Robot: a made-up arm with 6 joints.
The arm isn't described. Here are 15 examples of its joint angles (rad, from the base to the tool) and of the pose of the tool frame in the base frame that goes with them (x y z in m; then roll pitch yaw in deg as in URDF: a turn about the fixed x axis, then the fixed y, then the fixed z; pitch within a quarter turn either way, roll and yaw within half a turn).
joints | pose
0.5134 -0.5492 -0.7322 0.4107 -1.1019 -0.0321 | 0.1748 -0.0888 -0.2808 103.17 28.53 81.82
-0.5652 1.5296 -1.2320 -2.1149 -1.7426 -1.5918 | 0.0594 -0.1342 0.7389 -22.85 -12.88 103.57
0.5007 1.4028 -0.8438 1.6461 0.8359 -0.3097 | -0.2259 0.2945 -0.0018 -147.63 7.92 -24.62
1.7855 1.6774 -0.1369 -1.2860 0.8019 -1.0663 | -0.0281 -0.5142 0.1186 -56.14 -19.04 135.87
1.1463 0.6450 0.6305 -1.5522 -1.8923 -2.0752 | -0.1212 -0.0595 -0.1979 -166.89 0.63 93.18
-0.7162 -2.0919 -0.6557 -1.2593 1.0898 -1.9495 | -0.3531 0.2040 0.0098 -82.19 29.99 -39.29
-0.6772 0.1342 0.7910 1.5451 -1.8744 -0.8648 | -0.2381 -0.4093 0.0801 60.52 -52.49 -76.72
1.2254 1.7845 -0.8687 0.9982 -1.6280 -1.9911 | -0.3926 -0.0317 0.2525 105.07 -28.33 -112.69
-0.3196 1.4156 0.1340 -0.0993 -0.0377 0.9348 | -0.0954 -0.6349 0.0350 64.37 69.60 35.44
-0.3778 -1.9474 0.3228 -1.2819 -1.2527 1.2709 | -0.3227 0.2920 -0.0408 -70.61 65.94 -167.14
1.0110 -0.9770 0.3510 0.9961 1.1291 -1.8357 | 0.2395 -0.2494 -0.0764 -43.87 0.91 157.01
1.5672 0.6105 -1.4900 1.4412 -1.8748 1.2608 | -0.2580 0.1028 0.4535 -124.53 13.88 -166.61
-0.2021 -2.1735 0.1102 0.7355 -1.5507 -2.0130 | 0.3449 0.3430 0.1027 107.48 -4.02 118.98
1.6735 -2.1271 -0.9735 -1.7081 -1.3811 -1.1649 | 0.4289 0.0868 0.7360 -67.66 -3.33 -63.37
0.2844 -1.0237 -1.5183 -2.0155 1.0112 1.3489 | 0.1172 0.2389 0.8381 -78.75 51.62 127.36
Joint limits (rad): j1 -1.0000..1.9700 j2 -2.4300..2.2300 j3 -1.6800..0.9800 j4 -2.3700..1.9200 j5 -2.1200..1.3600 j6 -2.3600..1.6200
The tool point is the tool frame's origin. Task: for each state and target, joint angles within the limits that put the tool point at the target. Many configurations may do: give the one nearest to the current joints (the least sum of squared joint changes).
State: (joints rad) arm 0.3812 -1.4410 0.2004 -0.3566 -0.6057 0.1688
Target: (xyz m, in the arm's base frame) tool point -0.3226 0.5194 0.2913
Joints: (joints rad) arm 0.4489 -1.9991 0.1579 -0.8228 -0.3753 0.3842
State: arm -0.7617 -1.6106 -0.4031 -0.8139 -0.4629 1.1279
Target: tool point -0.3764 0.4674 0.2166
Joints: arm -0.3595 -1.7867 -0.6450 -1.1153 -0.2871 1.0925
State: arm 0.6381 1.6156 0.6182 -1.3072 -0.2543 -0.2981
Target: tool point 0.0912 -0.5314 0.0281
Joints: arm 0.6237 1.7254 0.1303 -1.3368 -0.1313 -0.8583
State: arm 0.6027 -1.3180 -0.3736 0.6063 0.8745 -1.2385
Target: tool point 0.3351 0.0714 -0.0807
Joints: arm 0.5208 -1.6933 0.0679 0.9501 0.7142 -1.6269
